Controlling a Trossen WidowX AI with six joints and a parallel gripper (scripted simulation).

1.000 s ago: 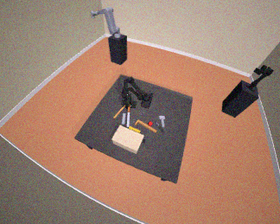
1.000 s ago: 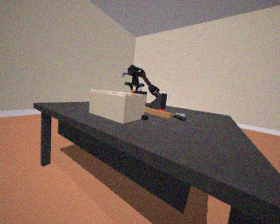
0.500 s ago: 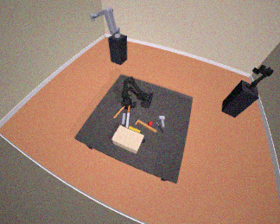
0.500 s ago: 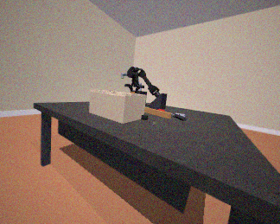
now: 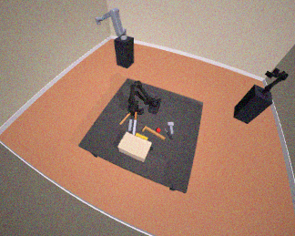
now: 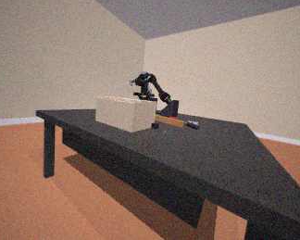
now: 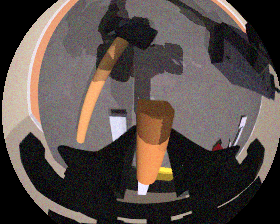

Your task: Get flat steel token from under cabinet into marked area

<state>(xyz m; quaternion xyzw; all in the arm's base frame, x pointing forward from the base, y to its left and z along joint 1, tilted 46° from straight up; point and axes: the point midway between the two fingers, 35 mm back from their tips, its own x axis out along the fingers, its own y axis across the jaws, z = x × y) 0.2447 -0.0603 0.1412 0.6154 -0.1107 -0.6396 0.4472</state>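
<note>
Right now the grey bar is 12 cm ahead of my gripper tip, 1 cm to the right of it and 10 cm below it. From my gripper tip the other things lie so: steel token (39 cm ahead, 24 cm to the left, 10 cm below); then small red piece (2 cm ahead, 33 cm to the left, 8 cm below).
</note>
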